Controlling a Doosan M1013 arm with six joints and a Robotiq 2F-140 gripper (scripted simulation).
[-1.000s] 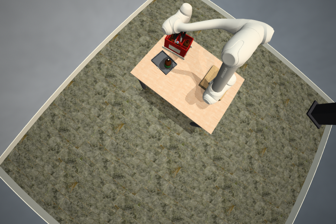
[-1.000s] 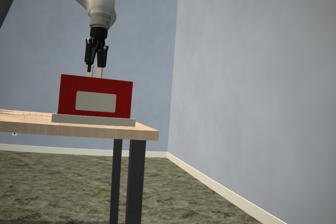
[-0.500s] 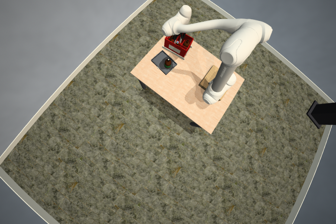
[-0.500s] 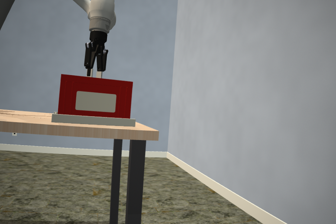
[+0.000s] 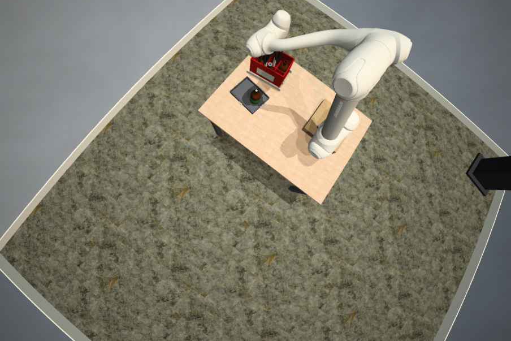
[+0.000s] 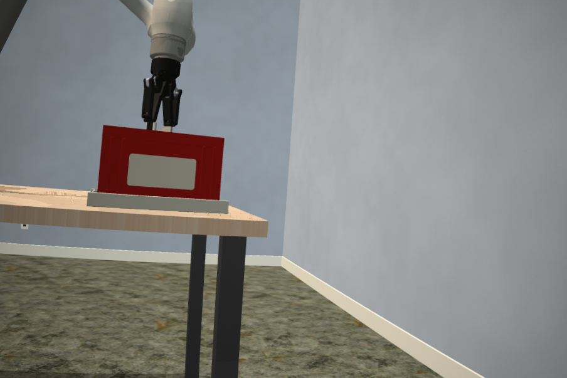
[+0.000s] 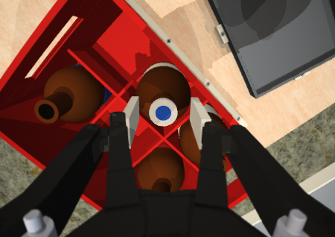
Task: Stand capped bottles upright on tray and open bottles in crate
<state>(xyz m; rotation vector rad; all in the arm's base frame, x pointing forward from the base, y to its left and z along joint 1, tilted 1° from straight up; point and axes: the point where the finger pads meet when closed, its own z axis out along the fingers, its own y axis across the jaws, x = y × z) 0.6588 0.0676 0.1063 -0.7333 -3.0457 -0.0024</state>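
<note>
Now: hand 1 cm short of the red crate, 4 cm to the left of it and 9 cm above it. The rest, counted from my hand: dark grey tray: 4 cm behind, 22 cm to the left, 16 cm below.
</note>
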